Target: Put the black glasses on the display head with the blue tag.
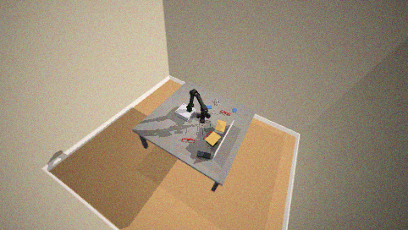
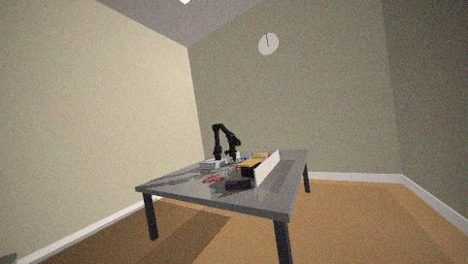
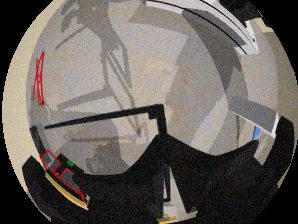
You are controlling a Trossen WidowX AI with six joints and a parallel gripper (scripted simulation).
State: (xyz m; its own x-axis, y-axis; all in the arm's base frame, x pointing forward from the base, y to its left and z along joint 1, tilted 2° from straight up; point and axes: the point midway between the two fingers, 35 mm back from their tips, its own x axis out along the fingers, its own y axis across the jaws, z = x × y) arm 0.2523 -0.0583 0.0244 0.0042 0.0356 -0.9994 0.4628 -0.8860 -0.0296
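The white shape is 17 cm to the left of my gripper tip and 7 cm behind it. The rest, counted from my gripper tip: dark box (40 cm to the right, 27 cm ahead, 4 cm below); white upright divider (38 cm ahead, 7 cm to the right).
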